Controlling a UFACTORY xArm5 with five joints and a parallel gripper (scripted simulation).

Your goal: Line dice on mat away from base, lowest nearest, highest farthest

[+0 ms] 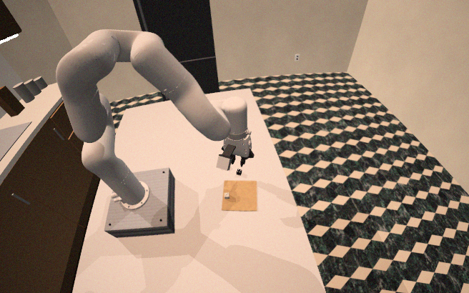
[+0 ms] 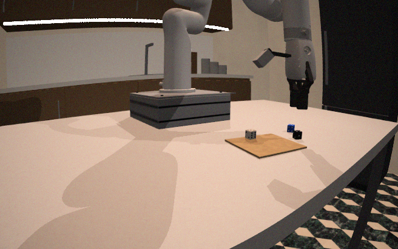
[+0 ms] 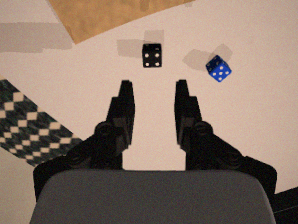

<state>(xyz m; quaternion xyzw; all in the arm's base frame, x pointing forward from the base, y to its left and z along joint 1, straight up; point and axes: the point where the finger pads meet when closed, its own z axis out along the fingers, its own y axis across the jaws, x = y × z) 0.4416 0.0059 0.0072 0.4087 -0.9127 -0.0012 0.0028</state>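
My gripper is now 9 cm above the black die. The rest, counted from my hand: blue die 9 cm below, 6 cm to the left, 4 cm behind; tan mat 10 cm to the right, 10 cm below, 4 cm behind; white die 9 cm to the right, 9 cm behind, 8 cm below.
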